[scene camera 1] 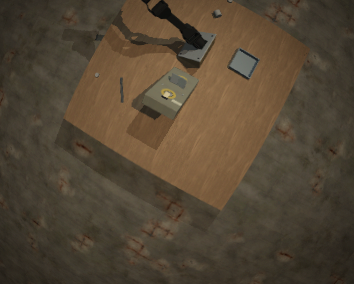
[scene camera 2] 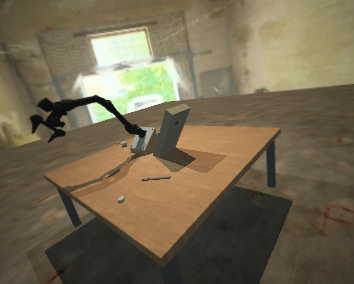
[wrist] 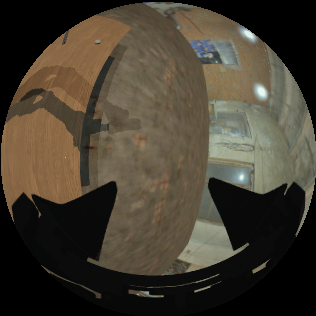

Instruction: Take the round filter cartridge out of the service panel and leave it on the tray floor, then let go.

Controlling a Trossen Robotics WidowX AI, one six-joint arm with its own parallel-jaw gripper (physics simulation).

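The service panel (scene camera 1: 186, 96) (scene camera 2: 171, 131) is a grey-green box tilted upright on the table. In scene camera 1 its face has a yellow ring (scene camera 1: 174, 92) around a small pale piece, which may be the round filter cartridge; it is too small to be sure. A grey flap (scene camera 1: 177, 80) sits above it beside another yellow arc. The shallow blue-grey tray (scene camera 1: 243, 63) lies apart from the panel, with no object visible in it. My gripper (scene camera 2: 41, 136) (wrist: 163, 184) is open and empty, high up past the table's edge and far from the panel; it is outside scene camera 1.
The arm's grey base (scene camera 1: 207, 45) (scene camera 2: 135, 148) stands close to the panel. A thin dark rod (scene camera 1: 121, 90) (scene camera 2: 156, 178) (wrist: 65, 37) and a small pale disc (scene camera 1: 97, 75) (scene camera 2: 121, 199) (wrist: 97, 42) lie on the table. A small grey nut-like piece (scene camera 1: 217, 13) (scene camera 2: 124, 144) lies near the base.
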